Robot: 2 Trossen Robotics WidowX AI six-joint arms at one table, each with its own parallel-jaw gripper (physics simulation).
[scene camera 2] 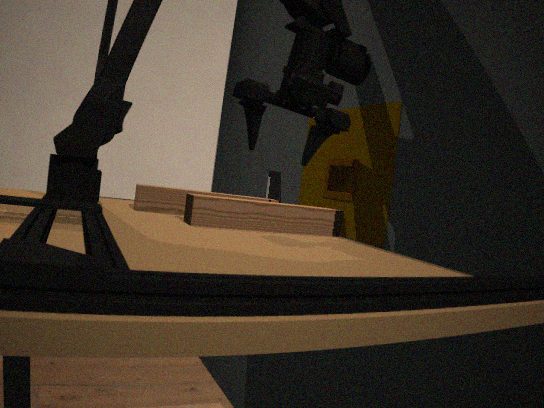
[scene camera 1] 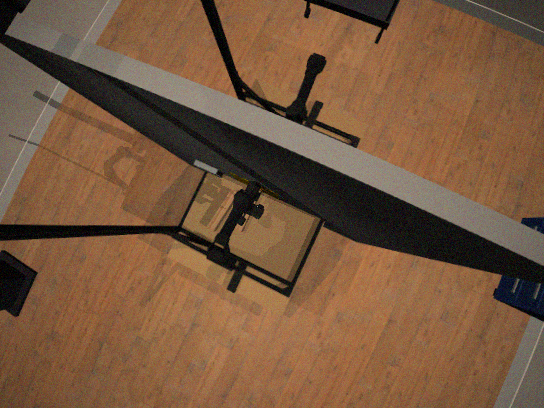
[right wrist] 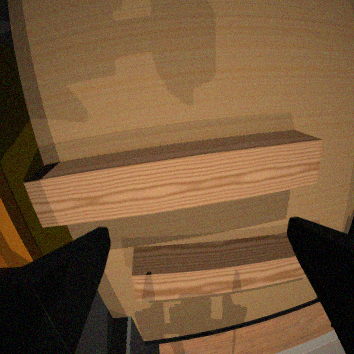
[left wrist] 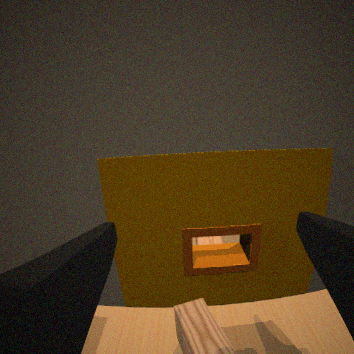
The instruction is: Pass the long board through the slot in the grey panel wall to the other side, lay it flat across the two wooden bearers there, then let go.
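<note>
In the left wrist view, the end of the long board [left wrist: 200,325] shows low at the bottom, pointing towards the grey wall [left wrist: 175,75] [scene camera 1: 400,185] [scene camera 2: 450,200]. The slot's brown frame [left wrist: 187,252] [scene camera 2: 336,196] sits in a yellow panel [left wrist: 150,200] [scene camera 2: 320,150]; wood shows through the slot. My left gripper [left wrist: 208,227] is open, its fingers either side of the view. Beyond the wall, the first bearer [scene camera 2: 260,216] [right wrist: 180,185] and the second bearer [scene camera 2: 160,197] [right wrist: 215,280] lie roughly parallel, apart, with no board across them. My right gripper [scene camera 2: 278,157] [right wrist: 199,232] is open and empty above them.
The right arm's base [scene camera 2: 75,180] stands on the wooden table [scene camera 2: 200,255] [scene camera 1: 285,230] by the bearers. The table's front edge is a black rail [scene camera 2: 250,295]. A blue cabinet [scene camera 1: 520,290] stands at the right, and a dark table [scene camera 1: 355,7] at the top.
</note>
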